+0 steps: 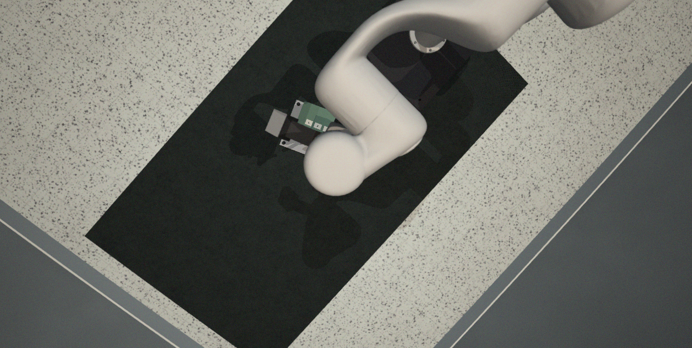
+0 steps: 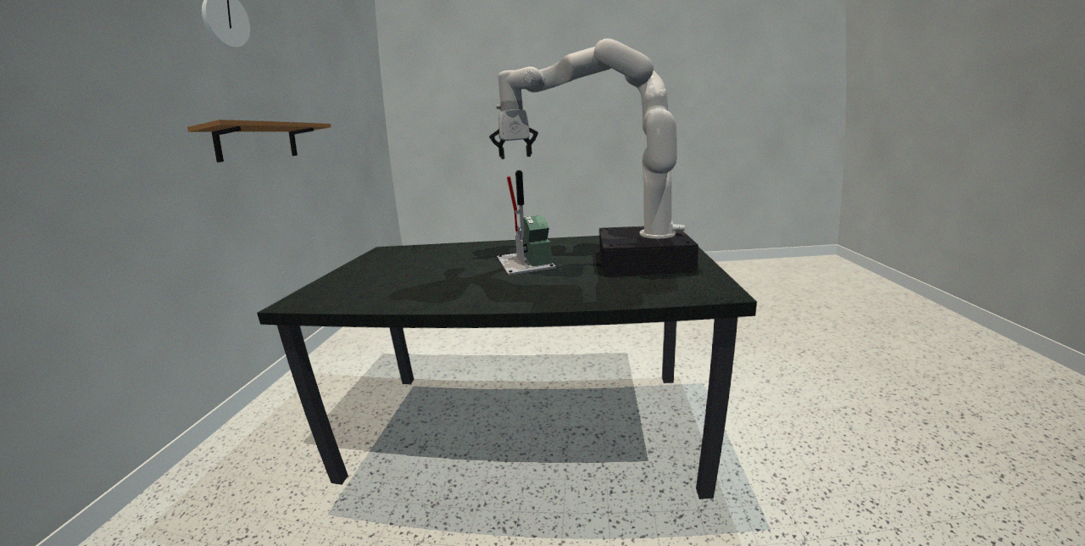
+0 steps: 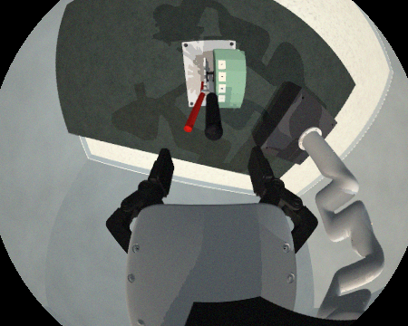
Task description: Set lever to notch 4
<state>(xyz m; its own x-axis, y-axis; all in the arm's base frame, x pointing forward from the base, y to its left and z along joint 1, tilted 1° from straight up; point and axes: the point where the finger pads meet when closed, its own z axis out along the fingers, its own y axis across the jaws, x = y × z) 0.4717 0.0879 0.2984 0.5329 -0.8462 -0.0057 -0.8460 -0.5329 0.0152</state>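
The red bar is 20 cm below my hand and 2 cm ahead of it.
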